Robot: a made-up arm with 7 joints.
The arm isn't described. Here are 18 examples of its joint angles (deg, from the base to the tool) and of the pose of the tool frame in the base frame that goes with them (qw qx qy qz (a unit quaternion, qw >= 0); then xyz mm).
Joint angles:
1: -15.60 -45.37 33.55 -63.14 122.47 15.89 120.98
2: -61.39 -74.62 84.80 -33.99 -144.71 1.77 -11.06
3: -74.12 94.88 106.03 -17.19 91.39 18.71 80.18
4: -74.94 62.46 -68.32 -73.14 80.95 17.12 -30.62
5: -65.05 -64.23 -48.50 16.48 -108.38 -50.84 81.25
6: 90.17 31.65 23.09 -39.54 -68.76 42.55 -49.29
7: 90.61 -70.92 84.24 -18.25 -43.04 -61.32 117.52
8: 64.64 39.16 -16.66 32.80 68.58 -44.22 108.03
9: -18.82 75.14 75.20 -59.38 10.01 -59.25 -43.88
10: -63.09 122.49 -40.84 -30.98 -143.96 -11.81 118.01
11: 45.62 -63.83 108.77 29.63 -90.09 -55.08 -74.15
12: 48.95 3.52 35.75 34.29 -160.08 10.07 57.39
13: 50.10 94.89 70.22 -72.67 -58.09 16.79 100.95
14: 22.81 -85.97 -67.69 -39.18 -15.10 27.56 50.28
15: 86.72 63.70 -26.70 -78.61 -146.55 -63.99 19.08
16: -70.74 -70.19 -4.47 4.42 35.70 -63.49 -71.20
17: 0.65 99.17 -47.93 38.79 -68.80 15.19 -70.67
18: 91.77 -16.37 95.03 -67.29 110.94 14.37 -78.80
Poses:
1: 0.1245 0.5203 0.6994 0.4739 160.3 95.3 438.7
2: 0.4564 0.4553 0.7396 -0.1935 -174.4 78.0 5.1
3: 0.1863 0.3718 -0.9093 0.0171 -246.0 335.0 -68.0
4: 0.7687 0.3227 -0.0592 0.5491 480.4 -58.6 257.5
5: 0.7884 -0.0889 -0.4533 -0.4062 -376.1 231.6 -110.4
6: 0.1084 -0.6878 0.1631 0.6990 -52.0 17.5 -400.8
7: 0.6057 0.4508 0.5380 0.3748 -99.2 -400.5 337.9
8: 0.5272 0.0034 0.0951 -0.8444 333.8 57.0 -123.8
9: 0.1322 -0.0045 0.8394 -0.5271 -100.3 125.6 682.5
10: 0.8194 0.2320 0.1531 0.5013 -4.3 -11.6 252.9
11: 0.1431 0.9795 0.1251 -0.0664 64.6 289.7 475.7
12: 0.7250 -0.3636 -0.4260 -0.4008 -281.9 61.2 108.0
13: 0.5320 0.1891 0.6944 -0.4462 272.5 -271.9 193.2
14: 0.2452 -0.1307 -0.8888 -0.3644 -320.3 320.9 -271.3
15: 0.2728 0.8039 0.3648 -0.3824 -80.7 44.1 63.9
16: 0.1927 -0.8510 -0.4734 -0.1207 -470.4 157.0 419.2
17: 0.9882 -0.1146 -0.0433 -0.0925 474.5 -252.2 64.8
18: 0.8412 -0.0686 -0.4005 0.3568 221.2 -77.4 360.0
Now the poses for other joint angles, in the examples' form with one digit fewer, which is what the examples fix.
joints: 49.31 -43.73 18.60 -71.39 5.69 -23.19 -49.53
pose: 0.530 -0.244 -0.611 -0.535 -450 -404 82
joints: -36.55 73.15 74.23 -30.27 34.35 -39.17 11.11
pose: 0.160 0.434 0.059 -0.885 -113 454 512
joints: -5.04 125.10 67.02 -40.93 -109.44 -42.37 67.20
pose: 0.223 0.304 -0.640 0.670 266 -64 156
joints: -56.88 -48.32 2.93 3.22 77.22 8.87 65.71
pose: 0.757 0.263 0.227 0.553 -108 -55 502
